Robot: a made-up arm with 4 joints. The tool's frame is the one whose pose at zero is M. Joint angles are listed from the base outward.
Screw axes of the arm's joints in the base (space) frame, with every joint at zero. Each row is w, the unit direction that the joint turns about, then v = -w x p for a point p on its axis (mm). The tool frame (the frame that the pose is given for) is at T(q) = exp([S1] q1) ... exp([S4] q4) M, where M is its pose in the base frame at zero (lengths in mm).
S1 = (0, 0, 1, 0, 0, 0)
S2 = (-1, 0, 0, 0, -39, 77)
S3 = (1, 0, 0, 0, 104, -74)
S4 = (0, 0, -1, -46, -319, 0)
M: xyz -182 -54 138 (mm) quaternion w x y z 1 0 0 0
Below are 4 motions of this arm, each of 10 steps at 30 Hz.
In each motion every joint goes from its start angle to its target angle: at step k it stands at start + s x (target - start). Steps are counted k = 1, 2, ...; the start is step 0. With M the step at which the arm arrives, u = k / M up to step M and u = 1 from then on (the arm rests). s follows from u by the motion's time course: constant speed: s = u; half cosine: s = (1 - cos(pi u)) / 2; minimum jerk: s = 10 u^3 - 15 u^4 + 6 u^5.
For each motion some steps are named. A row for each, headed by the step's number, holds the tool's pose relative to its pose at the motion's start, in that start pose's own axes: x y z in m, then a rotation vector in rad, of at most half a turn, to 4 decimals.
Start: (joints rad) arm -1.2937 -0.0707 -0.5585 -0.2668
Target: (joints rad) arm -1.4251 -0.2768 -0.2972 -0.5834
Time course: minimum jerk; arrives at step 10
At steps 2, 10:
2: 0.0017 0.0021 -0.0022 0.0270 -0.0040 0.0116
10: 0.0270 0.0422 -0.0195 0.4392 -0.1622 0.1825

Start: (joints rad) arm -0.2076 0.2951 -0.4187 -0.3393
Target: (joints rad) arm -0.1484 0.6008 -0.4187 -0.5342
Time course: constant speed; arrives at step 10
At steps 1, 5, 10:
1: 0.0023 0.0049 0.0025 -0.0301 0.0067 0.0239
5: 0.0105 0.0256 0.0096 -0.1495 0.0384 0.1181
10: 0.0186 0.0535 0.0119 -0.2967 0.0884 0.2318

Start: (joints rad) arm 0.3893 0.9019 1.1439 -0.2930
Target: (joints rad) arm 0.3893 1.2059 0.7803 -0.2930
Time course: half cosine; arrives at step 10
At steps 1, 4, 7, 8, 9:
1: 0.0002 0.0008 0.0009 -0.0156 0.0047 0.0000
4: 0.0037 0.0122 0.0121 -0.2208 0.0666 0.0000
7: 0.0099 0.0327 0.0232 -0.5074 0.1531 0.0000
8: 0.0116 0.0384 0.0249 -0.5781 0.1744 0.0000
9: 0.0127 0.0421 0.0258 -0.6235 0.1881 0.0000

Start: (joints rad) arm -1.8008 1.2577 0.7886 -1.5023
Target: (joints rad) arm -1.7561 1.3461 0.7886 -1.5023
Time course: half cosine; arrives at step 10
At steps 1, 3, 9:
1: 0.0000 0.0003 -0.0004 -0.0006 0.0021 0.0010
3: -0.0004 0.0022 -0.0035 -0.0055 0.0179 0.0082
9: -0.0026 0.0103 -0.0171 -0.0272 0.0846 0.0380

